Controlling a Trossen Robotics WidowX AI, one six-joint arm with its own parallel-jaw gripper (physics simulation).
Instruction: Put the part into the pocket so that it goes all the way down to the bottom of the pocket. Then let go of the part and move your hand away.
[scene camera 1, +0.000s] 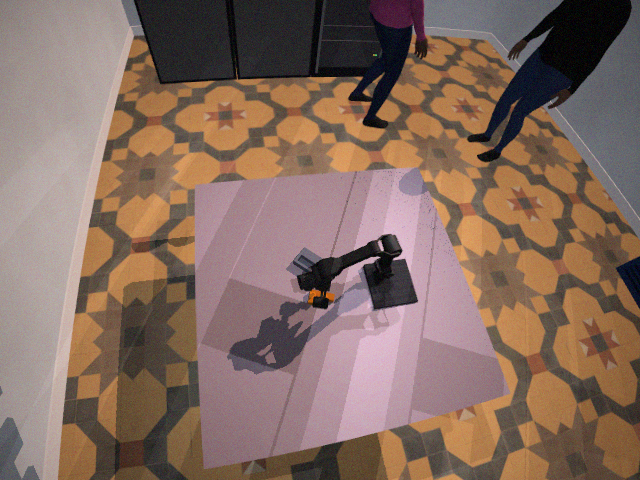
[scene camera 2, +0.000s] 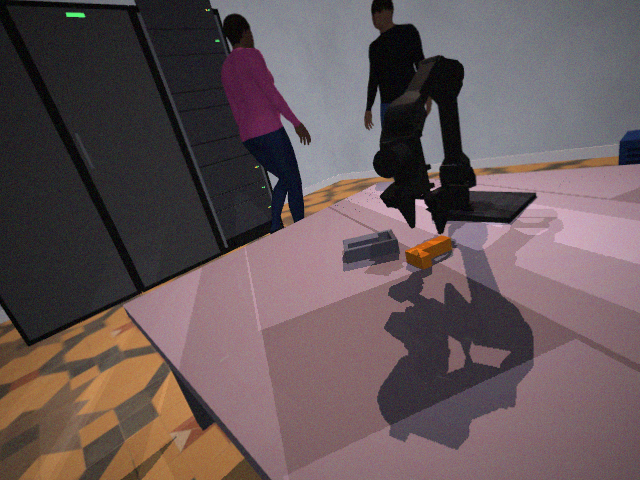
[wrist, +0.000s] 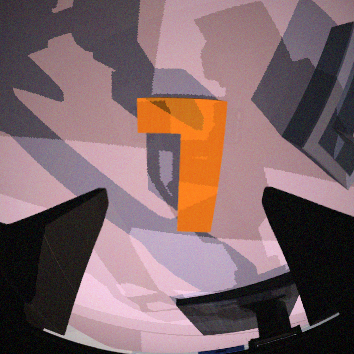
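Where they show: gripper, between the fingertips: (scene camera 1: 321, 293) (scene camera 2: 426, 230) (wrist: 186, 195); arm's base, origin of its link: (scene camera 1: 380, 273) (scene camera 2: 459, 205) (wrist: 269, 305).
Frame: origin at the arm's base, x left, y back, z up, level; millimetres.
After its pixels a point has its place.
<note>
The orange L-shaped part (scene camera 1: 313, 297) (scene camera 2: 436, 248) @[x 25, y -302, z -5 mm] (wrist: 200, 160) @[x 0, y -313, z 6 mm] lies flat on the pink table top. In the wrist view its long arm runs toward the arm's base and its short arm points left at the far end. The grey block with the pocket (scene camera 2: 372, 253) @[x -133, y -329, z -11 mm] (wrist: 311, 102) @[x -108, y -311, z -4 mm] stands beside the part, a short gap away, partly cut off at the right edge of the wrist view. It also shows in scene camera 1, left of the arm. My gripper (scene camera 2: 427, 229) @[x 12, y -314, z 46 mm] (wrist: 186, 195) @[x 12, y -314, z 46 mm] is open and empty above the part, its fingertips on either side of the long arm in the wrist view.
The arm's dark base plate (scene camera 1: 398, 294) @[x 123, y 38, z -7 mm] (scene camera 2: 496, 205) @[x 100, y 0, z -7 mm] (wrist: 215, 317) @[x 105, y -10, z -7 mm] stands on the pink table top (scene camera 1: 248, 413) @[x 354, y -746, z -24 mm] (scene camera 2: 217, 330) @[x -321, y -699, z -24 mm]. Dark cabinets (scene camera 1: 186, 41) (scene camera 2: 93, 129) and two people stand beyond the table. Arm shadows fall across the table top.
</note>
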